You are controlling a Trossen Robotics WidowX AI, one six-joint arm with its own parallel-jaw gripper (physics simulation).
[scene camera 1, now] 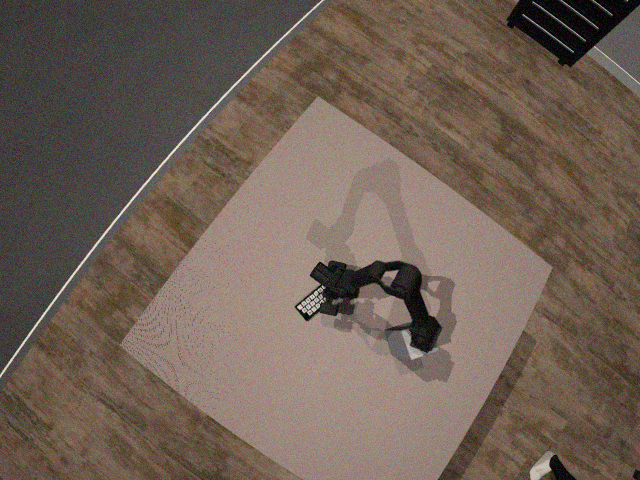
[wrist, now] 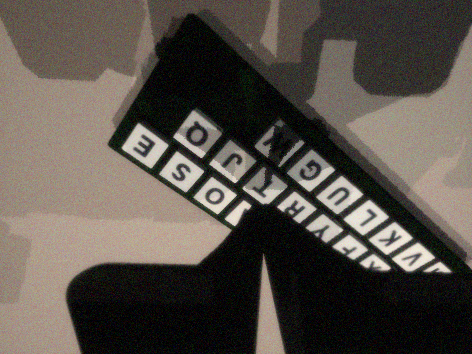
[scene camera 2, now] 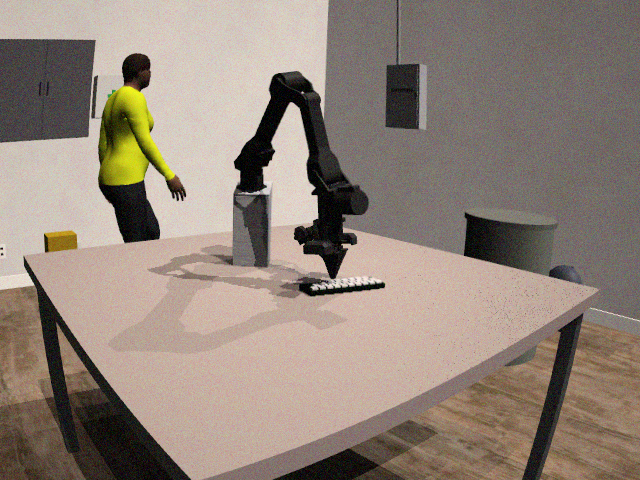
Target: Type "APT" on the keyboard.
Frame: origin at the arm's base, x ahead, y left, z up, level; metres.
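Seen in the pictures: gripper, fingertip midpoint: [wrist: 261,213] [scene camera 2: 333,278]; arm's base at its link origin: [scene camera 1: 421,340] [scene camera 2: 251,187].
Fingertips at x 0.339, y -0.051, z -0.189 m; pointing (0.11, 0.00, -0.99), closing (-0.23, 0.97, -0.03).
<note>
Offsets run from my fingertips to a thing's top centre. Level surfaces: height alone.
The keyboard {0.031 m left, 0.009 m ahead, 0.012 m down} [scene camera 1: 308,304] [scene camera 2: 356,283] [wrist: 200,65] is a small black board with rows of white letter keys, lying flat on the table. In the wrist view the letters appear upside down. The T key {0.000 m left, 0.006 m back, 0.012 m down} [wrist: 264,187] shows beside the fingertips, partly in shadow. A partly covered key {0.004 m right, 0.014 m ahead, 0.012 m down} [wrist: 238,216] has a letter I cannot read. Another key {0.071 m left, 0.027 m ahead, 0.012 m down} [wrist: 374,263], cut off by a finger, has a letter that is hard to read. My gripper [scene camera 2: 333,275] [wrist: 261,213] is shut and empty, pointing down at the keyboard. Whether its tips touch a key I cannot tell. No readable P shows.
The table {0.030 m down} [scene camera 1: 248,258] [scene camera 2: 258,392] carries the arm's grey pedestal [scene camera 2: 251,227] behind the keyboard. A person in a yellow top [scene camera 2: 124,139] stands beyond the table at the left. A grey-green bin [scene camera 2: 509,242] stands beyond it at the right.
</note>
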